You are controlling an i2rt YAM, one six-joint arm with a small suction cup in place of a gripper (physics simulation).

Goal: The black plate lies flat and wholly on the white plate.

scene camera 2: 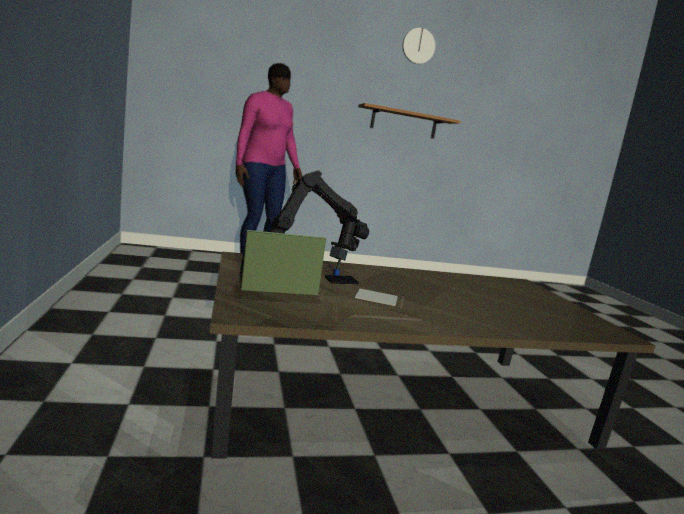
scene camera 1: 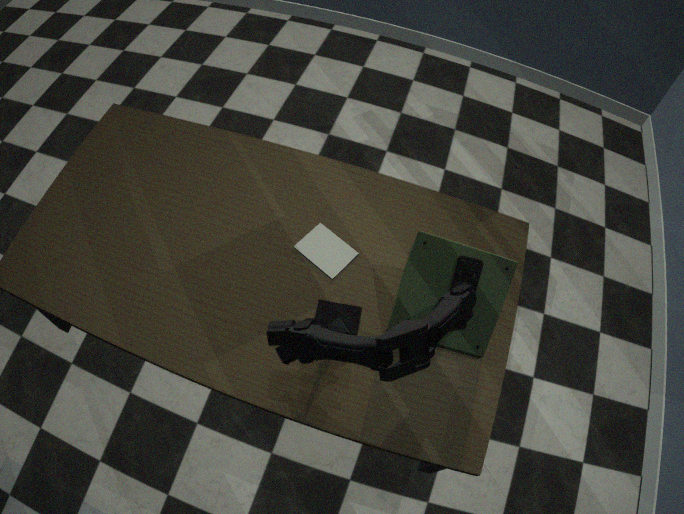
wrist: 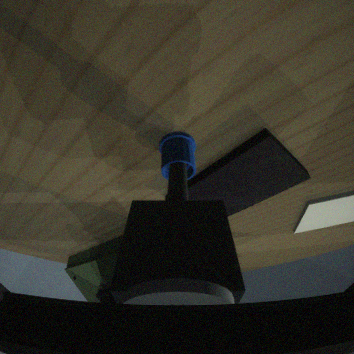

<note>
The table carries a black plate and a white plate. Also in view: my suction cup.
</note>
